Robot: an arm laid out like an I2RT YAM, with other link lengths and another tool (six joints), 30 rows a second.
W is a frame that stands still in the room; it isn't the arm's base.
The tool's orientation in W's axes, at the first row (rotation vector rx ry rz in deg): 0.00, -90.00, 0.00
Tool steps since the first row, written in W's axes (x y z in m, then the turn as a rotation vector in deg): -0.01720, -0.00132, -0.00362, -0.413, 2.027, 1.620; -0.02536, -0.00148, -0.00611, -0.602, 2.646, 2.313; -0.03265, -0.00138, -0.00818, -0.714, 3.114, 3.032; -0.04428, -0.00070, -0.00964, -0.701, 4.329, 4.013; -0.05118, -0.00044, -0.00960, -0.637, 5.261, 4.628; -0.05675, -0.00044, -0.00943, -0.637, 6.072, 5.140; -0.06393, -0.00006, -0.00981, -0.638, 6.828, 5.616; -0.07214, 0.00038, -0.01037, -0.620, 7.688, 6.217; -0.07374, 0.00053, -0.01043, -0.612, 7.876, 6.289; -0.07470, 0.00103, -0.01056, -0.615, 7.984, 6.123; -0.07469, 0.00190, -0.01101, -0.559, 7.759, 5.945
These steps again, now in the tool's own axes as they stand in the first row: -0.00362, -0.00132, 0.01720, 1.620, 2.027, 0.413; -0.00611, -0.00148, 0.02536, 2.313, 2.646, 0.602; -0.00818, -0.00138, 0.03265, 3.032, 3.114, 0.714; -0.00964, -0.00070, 0.04428, 4.013, 4.329, 0.701; -0.00960, -0.00044, 0.05118, 4.628, 5.261, 0.637; -0.00943, -0.00044, 0.05675, 5.140, 6.072, 0.637; -0.00981, -0.00006, 0.06393, 5.616, 6.828, 0.638; -0.01037, 0.00038, 0.07214, 6.217, 7.688, 0.620; -0.01043, 0.00053, 0.07374, 6.289, 7.876, 0.612; -0.01056, 0.00103, 0.07470, 6.123, 7.984, 0.615; -0.01101, 0.00190, 0.07469, 5.945, 7.759, 0.559
